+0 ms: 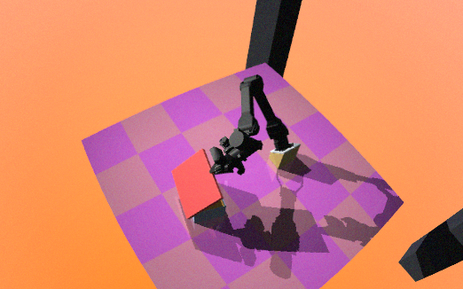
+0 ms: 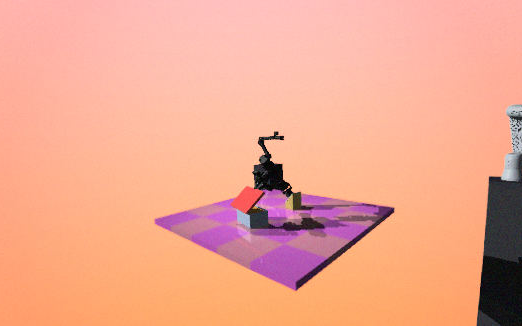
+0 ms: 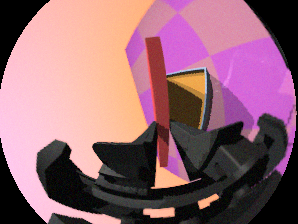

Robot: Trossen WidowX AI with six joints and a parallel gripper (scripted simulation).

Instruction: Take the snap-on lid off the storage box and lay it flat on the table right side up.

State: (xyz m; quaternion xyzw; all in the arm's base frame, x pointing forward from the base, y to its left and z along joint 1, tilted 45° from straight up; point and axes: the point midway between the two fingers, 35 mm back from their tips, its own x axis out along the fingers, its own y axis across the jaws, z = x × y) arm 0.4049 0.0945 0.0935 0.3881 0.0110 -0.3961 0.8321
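Now: gripper tip 60 mm short of the red lid, 20 mm to the left of it and 50 mm above it. The rest, counted from my gripper tip: storage box (30 mm ahead, 10 mm to the right, 170 mm below).
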